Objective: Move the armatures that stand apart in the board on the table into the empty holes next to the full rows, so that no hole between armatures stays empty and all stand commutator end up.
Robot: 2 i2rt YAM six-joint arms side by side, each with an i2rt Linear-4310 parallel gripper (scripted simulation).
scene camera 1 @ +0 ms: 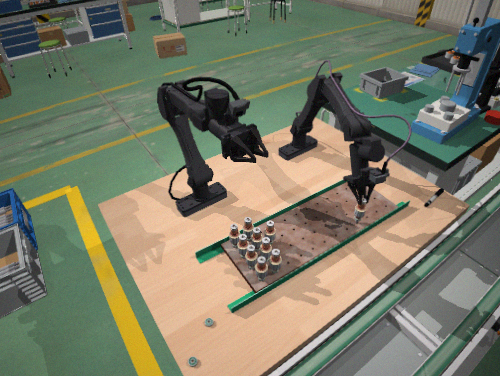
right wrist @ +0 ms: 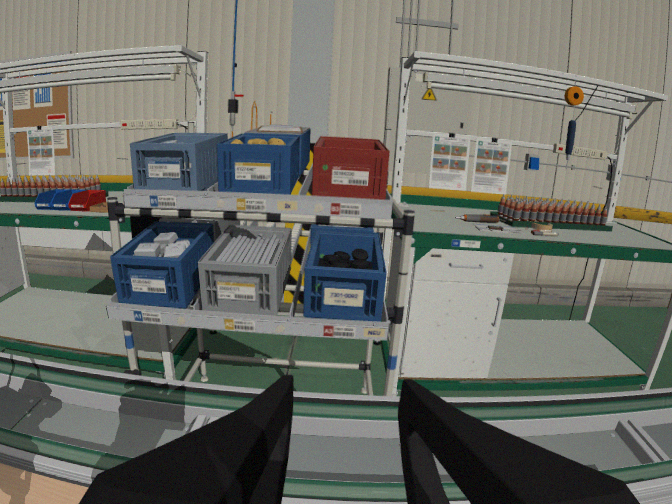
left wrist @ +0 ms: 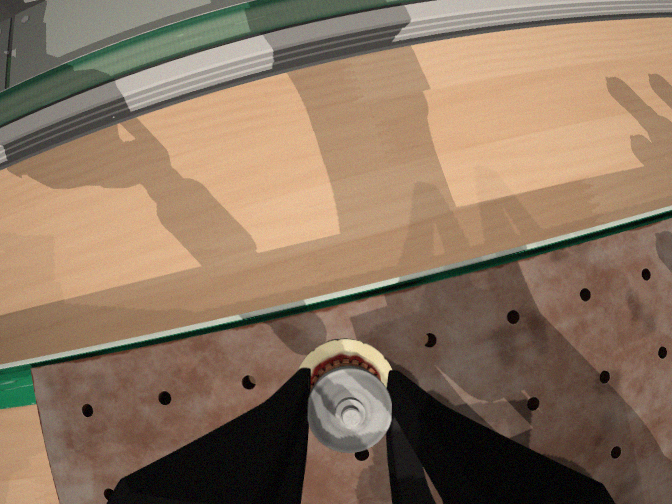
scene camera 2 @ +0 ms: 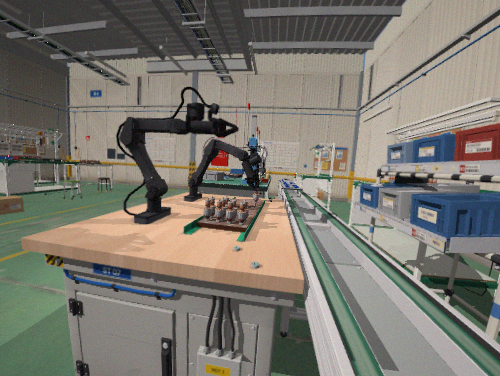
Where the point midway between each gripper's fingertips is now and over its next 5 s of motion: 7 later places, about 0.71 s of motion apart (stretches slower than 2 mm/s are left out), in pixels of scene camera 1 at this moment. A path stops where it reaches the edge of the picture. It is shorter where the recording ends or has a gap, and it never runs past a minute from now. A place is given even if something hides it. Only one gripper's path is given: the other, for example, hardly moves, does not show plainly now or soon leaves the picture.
The left gripper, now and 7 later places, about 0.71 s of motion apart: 363, 203; 364, 200; 364, 197; 328, 200; 286, 195; 261, 200; 260, 205; 259, 209
